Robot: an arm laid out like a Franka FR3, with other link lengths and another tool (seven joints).
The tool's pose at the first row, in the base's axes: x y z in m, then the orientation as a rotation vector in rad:
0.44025 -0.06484 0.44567 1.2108 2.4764 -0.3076
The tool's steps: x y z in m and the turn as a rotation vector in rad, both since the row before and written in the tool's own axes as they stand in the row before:
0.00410 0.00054 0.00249 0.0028 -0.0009 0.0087
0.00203 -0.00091 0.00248 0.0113 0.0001 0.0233
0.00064 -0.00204 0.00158 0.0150 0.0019 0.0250
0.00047 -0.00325 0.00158 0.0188 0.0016 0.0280
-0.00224 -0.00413 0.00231 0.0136 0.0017 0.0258
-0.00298 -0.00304 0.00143 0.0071 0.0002 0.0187
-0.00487 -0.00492 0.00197 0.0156 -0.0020 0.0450
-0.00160 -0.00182 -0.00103 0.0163 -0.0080 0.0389
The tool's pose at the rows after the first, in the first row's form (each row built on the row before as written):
0.43893 -0.06245 0.44169 1.2220 2.4701 -0.3093
0.43763 -0.06241 0.43862 1.2544 2.4556 -0.3174
0.43597 -0.06369 0.43699 1.2911 2.4415 -0.3287
0.43335 -0.06572 0.43548 1.3326 2.4249 -0.3441
0.43139 -0.07047 0.43449 1.3692 2.4087 -0.3535
0.43043 -0.07486 0.43456 1.3939 2.3954 -0.3574
0.42869 -0.08183 0.43500 1.4510 2.3603 -0.3664
0.42757 -0.08352 0.43667 1.4978 2.3245 -0.3815

